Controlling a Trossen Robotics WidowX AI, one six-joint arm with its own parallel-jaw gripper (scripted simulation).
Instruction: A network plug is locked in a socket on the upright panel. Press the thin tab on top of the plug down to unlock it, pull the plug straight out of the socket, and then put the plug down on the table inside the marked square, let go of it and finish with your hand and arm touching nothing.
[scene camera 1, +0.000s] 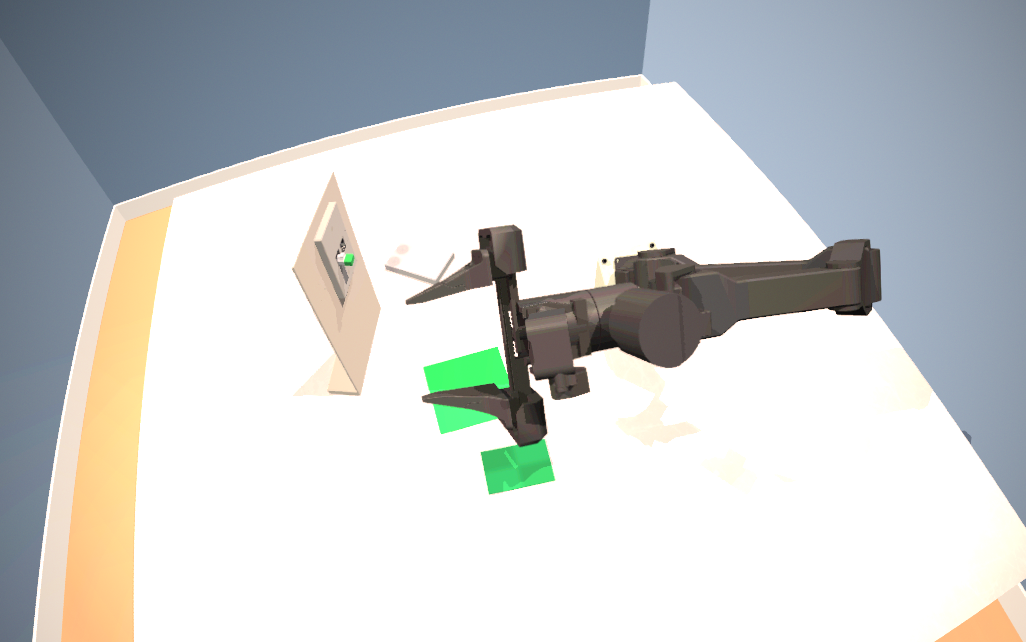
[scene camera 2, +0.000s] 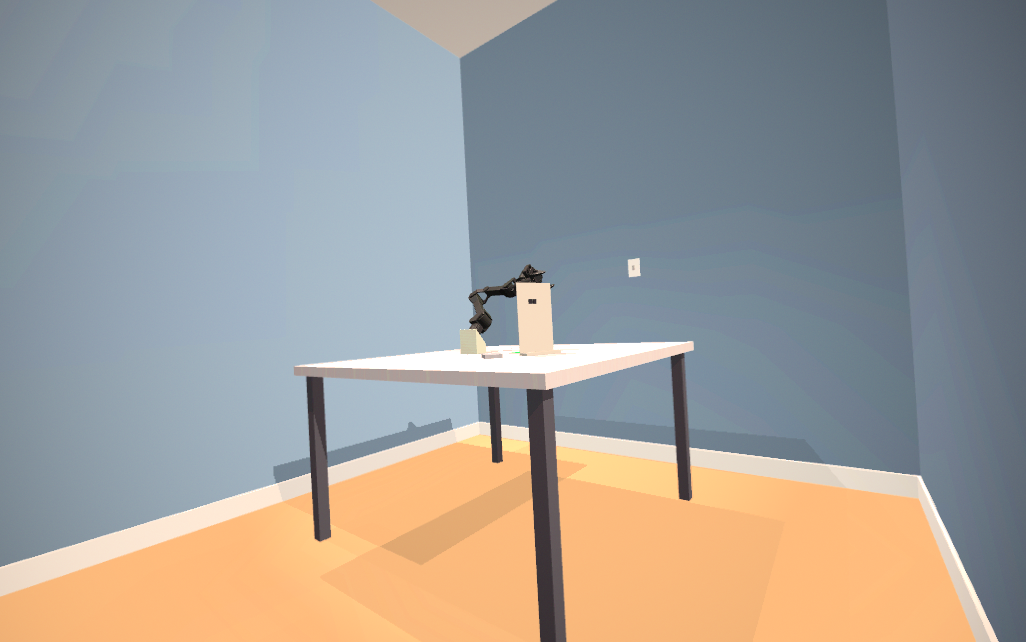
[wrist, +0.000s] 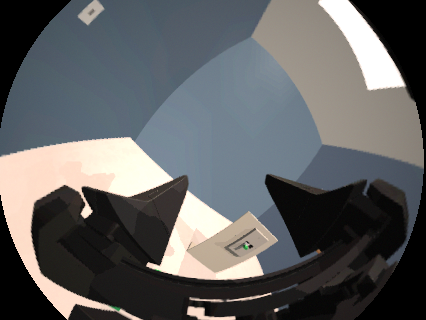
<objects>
The same spot on an upright panel: (wrist: 226, 249) is (scene camera 1: 344, 299).
</objects>
